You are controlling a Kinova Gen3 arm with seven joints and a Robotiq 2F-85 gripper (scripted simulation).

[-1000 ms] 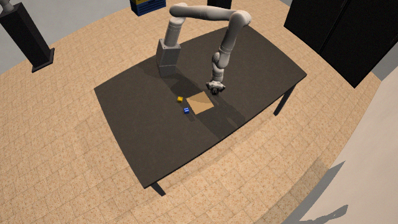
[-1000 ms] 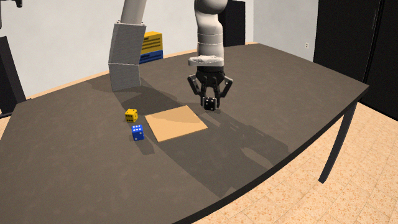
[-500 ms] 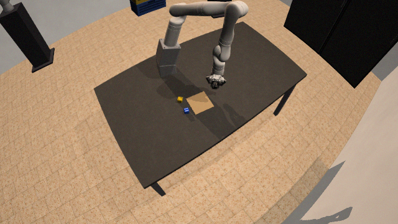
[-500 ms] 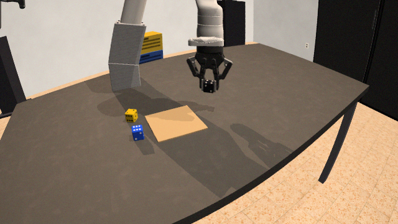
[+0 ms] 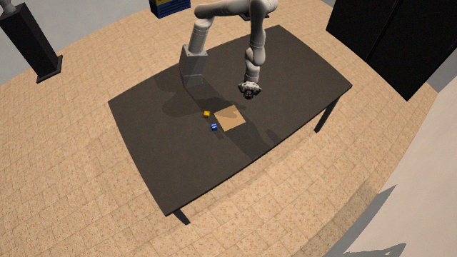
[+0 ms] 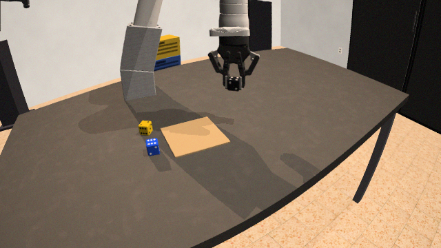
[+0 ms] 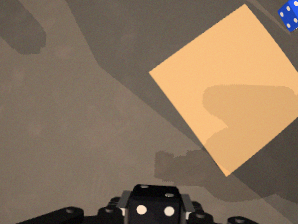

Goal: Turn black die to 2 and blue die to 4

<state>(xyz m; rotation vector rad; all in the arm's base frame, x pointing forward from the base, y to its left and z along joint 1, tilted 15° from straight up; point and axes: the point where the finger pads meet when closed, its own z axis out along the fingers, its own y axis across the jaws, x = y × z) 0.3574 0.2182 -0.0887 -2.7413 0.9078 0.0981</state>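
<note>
Right now my hand is 3 cm short of the tan mat, 13 cm to the left of it and 11 cm above it. From my hand the other things lie so: blue die: 6 cm ahead, 24 cm to the right, 10 cm below; then yellow die: 4 cm behind, 24 cm to the right, 10 cm below; then black die: right at my hand.
</note>
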